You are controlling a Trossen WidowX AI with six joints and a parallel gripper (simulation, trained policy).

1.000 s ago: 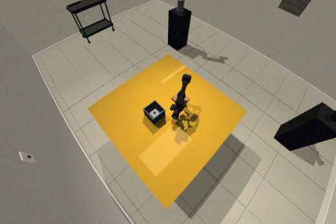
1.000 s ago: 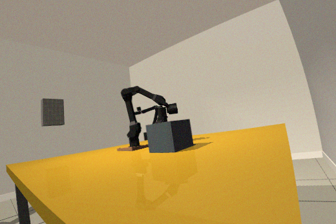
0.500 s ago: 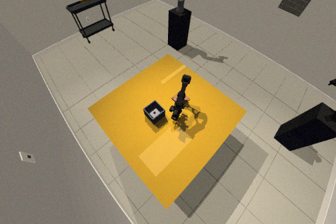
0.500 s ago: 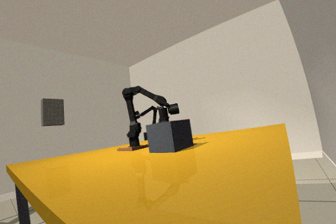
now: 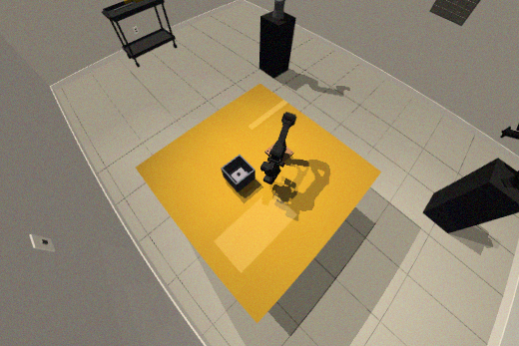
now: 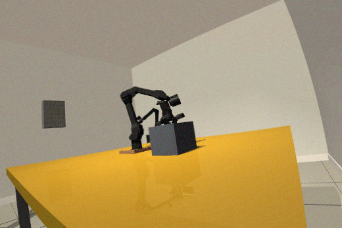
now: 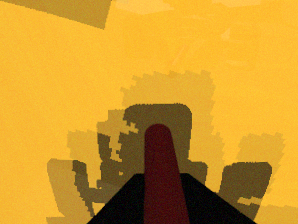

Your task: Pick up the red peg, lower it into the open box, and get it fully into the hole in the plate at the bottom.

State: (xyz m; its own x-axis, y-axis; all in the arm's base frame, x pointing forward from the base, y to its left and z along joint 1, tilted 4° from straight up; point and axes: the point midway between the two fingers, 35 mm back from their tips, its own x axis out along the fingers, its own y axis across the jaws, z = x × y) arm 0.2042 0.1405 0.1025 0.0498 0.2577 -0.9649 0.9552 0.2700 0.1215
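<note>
Now: the plate 140 mm ahead of my gripper tip, 200 mm to the right of it and 40 mm below it. The rest, counted from my gripper tip: red peg: 10 mm to the right, 10 mm above.
</note>
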